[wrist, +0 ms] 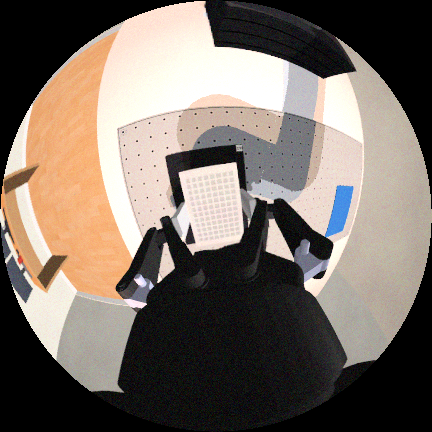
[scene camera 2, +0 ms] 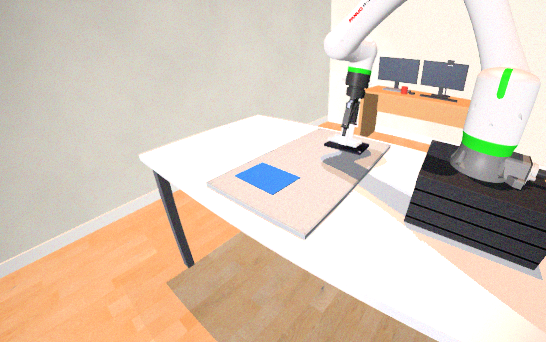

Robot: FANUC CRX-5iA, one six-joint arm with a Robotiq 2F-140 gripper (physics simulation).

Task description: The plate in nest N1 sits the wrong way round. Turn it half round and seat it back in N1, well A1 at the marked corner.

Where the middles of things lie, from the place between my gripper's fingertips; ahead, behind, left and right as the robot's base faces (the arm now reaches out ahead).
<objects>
The white well plate (wrist: 211, 193) lies 10 mm above my hand. From my hand the other things lie so: black nest (wrist: 201, 157) 10 mm below, 10 mm behind; then flat blue rectangle (scene camera 2: 266, 177) 410 mm to the left, 30 mm ahead, 20 mm below.
</objects>
